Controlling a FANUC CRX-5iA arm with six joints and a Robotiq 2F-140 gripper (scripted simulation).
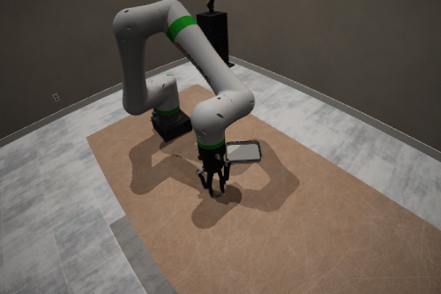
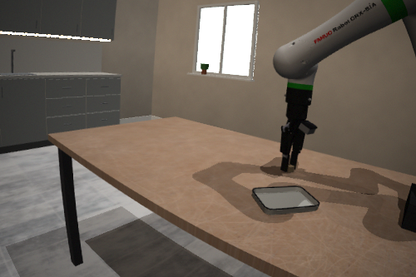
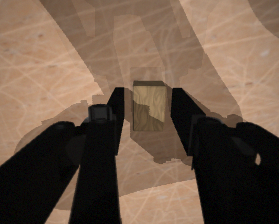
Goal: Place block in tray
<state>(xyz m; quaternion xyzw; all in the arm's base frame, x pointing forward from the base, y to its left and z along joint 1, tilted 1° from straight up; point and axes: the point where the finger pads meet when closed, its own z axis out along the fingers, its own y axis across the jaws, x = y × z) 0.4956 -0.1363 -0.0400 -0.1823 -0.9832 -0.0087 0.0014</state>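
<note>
Now: hand 3 cm above the wooden block. The rest, counted from my hand: white tray (7 cm behind, 25 cm to the left, 2 cm below).
</note>
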